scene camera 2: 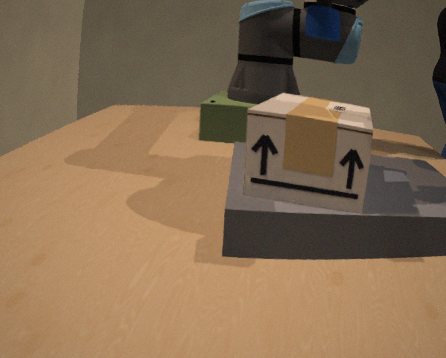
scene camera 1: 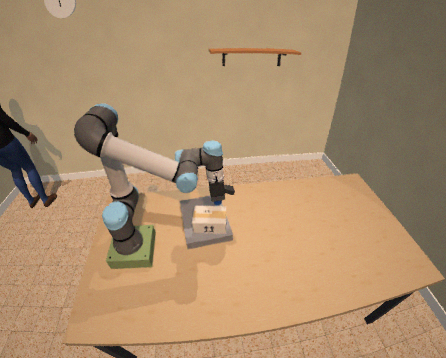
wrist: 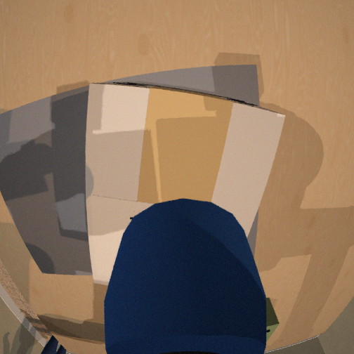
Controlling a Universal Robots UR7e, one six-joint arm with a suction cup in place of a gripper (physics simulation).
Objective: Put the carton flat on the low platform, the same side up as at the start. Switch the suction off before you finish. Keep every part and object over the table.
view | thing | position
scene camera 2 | suction cup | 327, 27
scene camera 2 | white carton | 303, 150
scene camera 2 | low grey platform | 395, 222
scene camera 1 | white carton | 206, 219
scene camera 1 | low grey platform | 193, 240
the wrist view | suction cup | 184, 270
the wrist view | white carton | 145, 144
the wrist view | low grey platform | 50, 133
